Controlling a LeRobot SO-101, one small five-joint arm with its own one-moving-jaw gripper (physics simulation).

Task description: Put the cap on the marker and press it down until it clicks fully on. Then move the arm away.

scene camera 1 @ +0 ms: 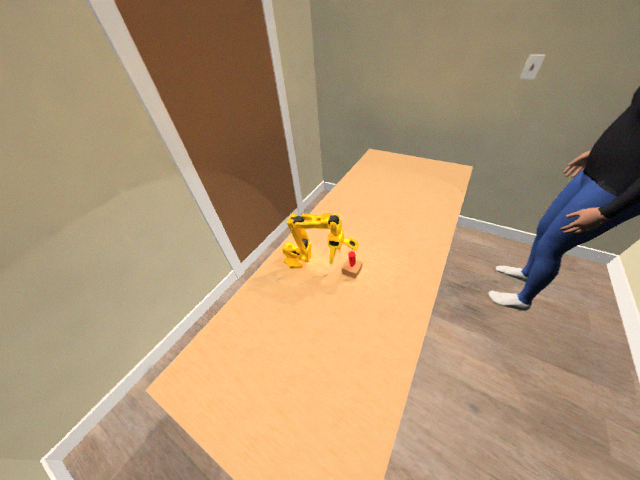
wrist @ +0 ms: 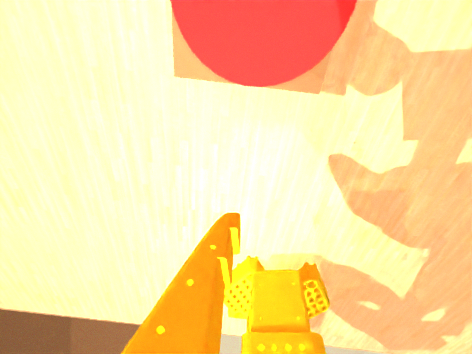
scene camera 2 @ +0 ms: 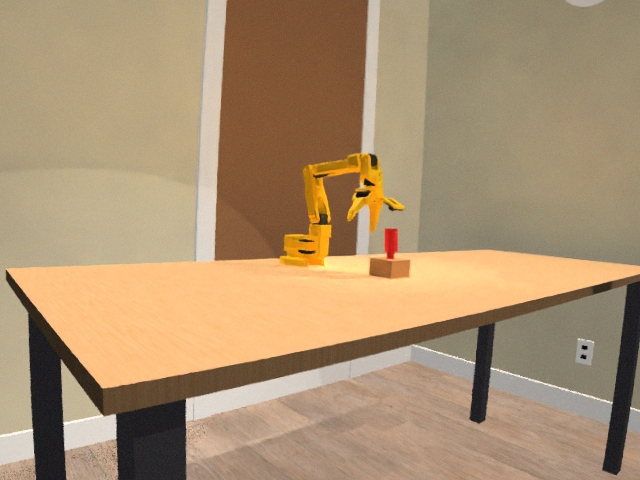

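Note:
Red cap [wrist: 251, 50] seen. Brown block [wrist: 186, 65] seen.

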